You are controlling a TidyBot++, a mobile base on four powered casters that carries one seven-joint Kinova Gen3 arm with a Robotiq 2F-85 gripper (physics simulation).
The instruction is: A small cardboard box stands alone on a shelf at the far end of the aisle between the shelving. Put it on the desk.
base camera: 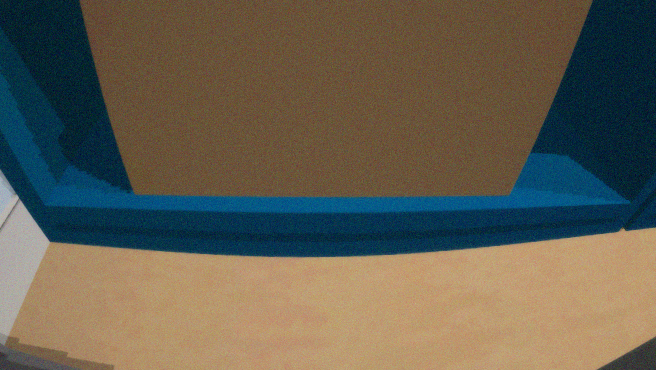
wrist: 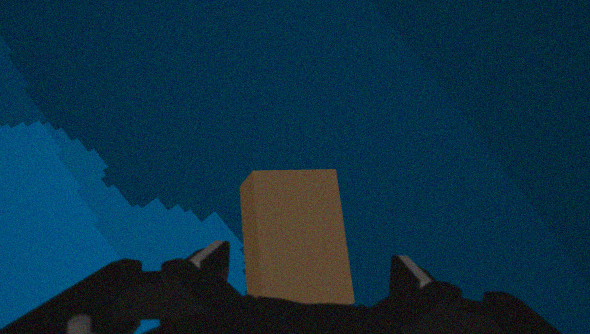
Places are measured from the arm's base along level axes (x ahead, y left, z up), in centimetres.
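Pixels of known places: gripper, fingertip midpoint: (wrist: 308, 266).
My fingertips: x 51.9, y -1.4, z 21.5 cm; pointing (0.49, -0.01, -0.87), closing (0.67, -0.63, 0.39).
Observation:
For each thing: its top centre in the pictures, then the offset to it from my fingertips. "spot": a spot on its surface instead. Level surfaces: height alone.
- small cardboard box at its top centre: (wrist: 304, 237) dx +1.7, dy +0.7, dz -2.8 cm
- large brown box face at a spot on its surface: (base camera: 320, 100) spot: dx -14.3, dy +0.3, dz -42.1 cm
- Light wooden floor at its surface level: dz -61.1 cm
The small cardboard box (wrist: 302, 235) stands on a blue shelf in the wrist view, a little below the middle. Its broad face and a narrow left side show. Its lower end is hidden behind the dark gripper body. My gripper (wrist: 308, 266) is open, with one fingertip on each side of the box in the view and a gap at both sides, wider on the right. How far the box lies beyond the fingertips is hard to tell. The desk does not show in either view.
In the base camera view a large brown box face (base camera: 320, 100) fills a bay of the blue shelving (base camera: 320, 235), close ahead. Light wooden floor (base camera: 320, 310) lies before the shelving's bottom edge. A pale wall surface (base camera: 20, 255) shows at the left.

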